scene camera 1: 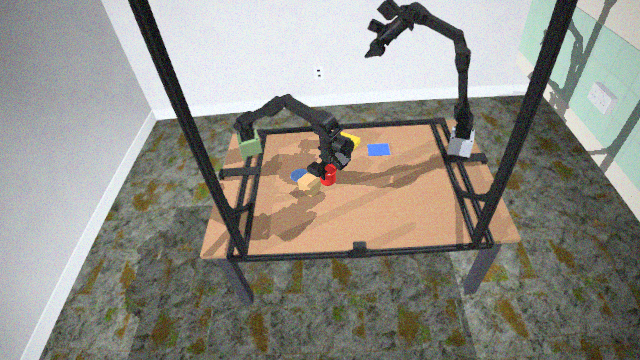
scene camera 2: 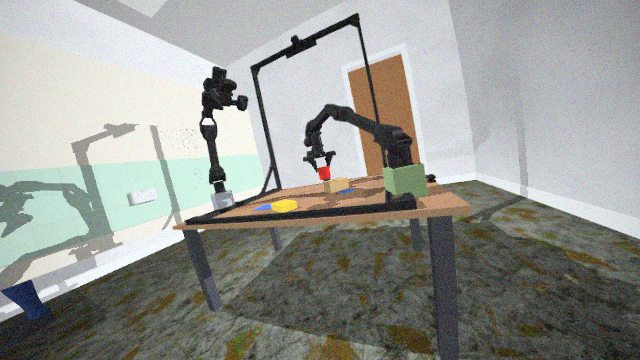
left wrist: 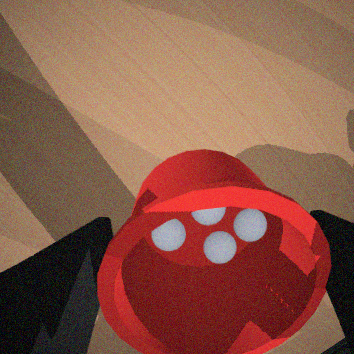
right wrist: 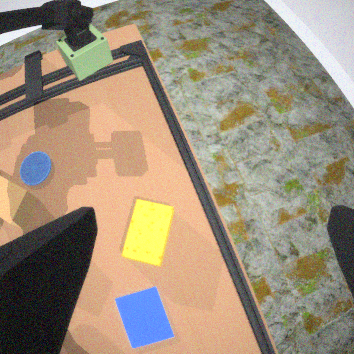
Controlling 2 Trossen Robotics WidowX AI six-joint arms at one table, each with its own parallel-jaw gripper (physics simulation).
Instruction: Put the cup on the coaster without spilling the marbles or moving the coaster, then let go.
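Places are measured from the left arm's base along level axes (x back, y right, z up), in metres.
Where they show: left gripper, fingertip midpoint: (scene camera 1: 329, 174) (scene camera 2: 322, 171) (left wrist: 212, 226); right gripper, fingertip midpoint: (scene camera 1: 367, 52) (scene camera 2: 234, 109) (right wrist: 217, 219); left arm's base at its link origin: (scene camera 1: 247, 136) (scene camera 2: 401, 165) (right wrist: 79, 39); right arm's base at its link origin: (scene camera 1: 462, 134) (scene camera 2: 220, 192).
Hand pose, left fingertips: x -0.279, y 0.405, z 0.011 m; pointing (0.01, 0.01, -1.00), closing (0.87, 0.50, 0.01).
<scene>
Things, the pixels of their top centre, and the offset from my left fingertips. "*": a spot on its surface instead.
- red cup at its top centre: (left wrist: 218, 308) (scene camera 1: 327, 168) (scene camera 2: 323, 166) dx +0.006, dy -0.012, dz +0.025 m
- round blue coaster at its top centre: (right wrist: 34, 167) (scene camera 1: 299, 174) (scene camera 2: 345, 190) dx +0.099, dy -0.154, dz -0.106 m
- tan block at its top centre: (scene camera 1: 313, 176) (scene camera 2: 334, 179) dx +0.056, dy -0.068, dz -0.053 m
- yellow sponge-like block at its top centre: (right wrist: 147, 230) (scene camera 2: 283, 202) (scene camera 1: 346, 138) dx -0.176, dy -0.279, dz -0.080 m
- flat blue square at a spot on its surface: (right wrist: 144, 317) (scene camera 1: 378, 149) (scene camera 2: 266, 206) * dx -0.297, dy -0.178, dz -0.106 m
The red cup (scene camera 1: 328, 177) (scene camera 2: 324, 173) (left wrist: 200, 172) is roughly upright, with several pale marbles (left wrist: 220, 247) inside. My left gripper (scene camera 1: 328, 168) (scene camera 2: 323, 167) (left wrist: 212, 226) is shut on the cup, one finger on each side, and holds it above the table. The round blue coaster (scene camera 1: 298, 174) (scene camera 2: 346, 191) (right wrist: 35, 168) lies flat, left of the cup in scene camera 1 and apart from it. My right gripper (scene camera 1: 376, 39) (scene camera 2: 232, 87) (right wrist: 217, 219) is open and empty, high above the table.
A tan block (scene camera 1: 308, 183) (scene camera 2: 336, 185) (right wrist: 10, 197) stands close beside the coaster, near the cup. A yellow sponge-like block (scene camera 1: 351, 139) (scene camera 2: 284, 205) (right wrist: 148, 232) and a flat blue square (scene camera 1: 378, 149) (scene camera 2: 263, 207) (right wrist: 144, 317) lie towards the table's arm-side edge.
</scene>
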